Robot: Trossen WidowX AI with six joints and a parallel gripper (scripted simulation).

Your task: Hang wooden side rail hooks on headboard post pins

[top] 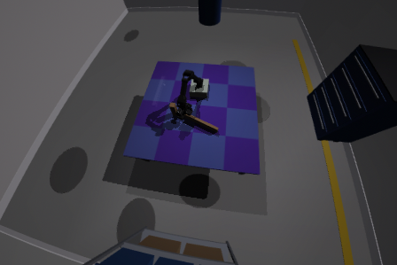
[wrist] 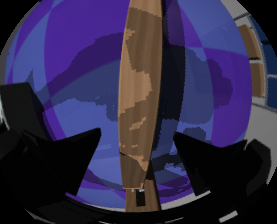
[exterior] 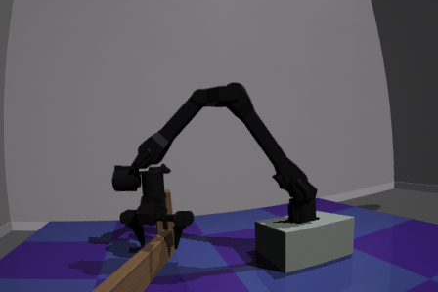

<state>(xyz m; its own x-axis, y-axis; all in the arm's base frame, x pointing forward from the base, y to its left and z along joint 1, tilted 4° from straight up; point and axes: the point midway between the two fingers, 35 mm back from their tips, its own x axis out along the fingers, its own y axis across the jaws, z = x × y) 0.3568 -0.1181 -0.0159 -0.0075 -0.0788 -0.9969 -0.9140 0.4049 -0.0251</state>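
The wooden headboard post is 12 cm to the right of my gripper tip, 4 cm above it and 3 cm behind it.
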